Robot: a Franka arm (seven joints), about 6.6 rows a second.
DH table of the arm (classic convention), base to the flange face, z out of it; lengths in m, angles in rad. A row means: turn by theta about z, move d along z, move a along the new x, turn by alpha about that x. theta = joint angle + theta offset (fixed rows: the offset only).
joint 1: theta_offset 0  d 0.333  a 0  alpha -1.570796
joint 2: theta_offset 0  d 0  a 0  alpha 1.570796
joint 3: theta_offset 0  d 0.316  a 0.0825  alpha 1.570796
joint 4: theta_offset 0  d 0  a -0.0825  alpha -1.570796
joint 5: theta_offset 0  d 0.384  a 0  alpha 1.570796
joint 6: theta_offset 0  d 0  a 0.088  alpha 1.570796
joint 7: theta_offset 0  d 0.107  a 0  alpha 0
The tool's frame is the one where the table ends.
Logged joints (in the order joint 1, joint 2, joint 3, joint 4, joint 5, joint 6, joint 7), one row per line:
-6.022, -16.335, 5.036, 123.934, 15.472, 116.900, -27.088
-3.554, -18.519, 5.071, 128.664, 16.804, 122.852, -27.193
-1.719, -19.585, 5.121, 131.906, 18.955, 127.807, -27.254
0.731, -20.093, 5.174, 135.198, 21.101, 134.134, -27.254
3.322, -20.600, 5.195, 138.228, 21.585, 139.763, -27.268
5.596, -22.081, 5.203, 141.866, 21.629, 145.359, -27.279
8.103, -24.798, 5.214, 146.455, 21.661, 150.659, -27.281
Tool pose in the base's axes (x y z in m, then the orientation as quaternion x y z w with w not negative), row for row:
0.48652, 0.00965, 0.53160, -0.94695, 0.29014, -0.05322, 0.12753
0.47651, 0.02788, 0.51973, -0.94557, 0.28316, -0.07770, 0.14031
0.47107, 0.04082, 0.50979, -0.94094, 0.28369, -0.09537, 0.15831
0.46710, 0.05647, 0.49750, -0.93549, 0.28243, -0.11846, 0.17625
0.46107, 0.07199, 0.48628, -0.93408, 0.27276, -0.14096, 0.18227
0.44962, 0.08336, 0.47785, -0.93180, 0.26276, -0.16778, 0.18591
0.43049, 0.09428, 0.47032, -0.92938, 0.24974, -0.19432, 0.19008
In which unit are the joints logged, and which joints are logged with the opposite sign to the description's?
The joints are logged in degrees. Opposite sign: joint 4, joint 7.
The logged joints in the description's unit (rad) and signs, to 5 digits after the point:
-0.10510, -0.28510, 0.08789, -2.16306, 0.27004, 2.04029, 0.47277
-0.06203, -0.32322, 0.08851, -2.24561, 0.29329, 2.14417, 0.47461
-0.03000, -0.34182, 0.08938, -2.30219, 0.33083, 2.23065, 0.47567
0.01276, -0.35069, 0.09030, -2.35965, 0.36828, 2.34108, 0.47567
0.05798, -0.35954, 0.09067, -2.41253, 0.37673, 2.43932, 0.47592
0.09767, -0.38539, 0.09081, -2.47603, 0.37750, 2.53699, 0.47611
0.14142, -0.43281, 0.09100, -2.55612, 0.37806, 2.62950, 0.47614

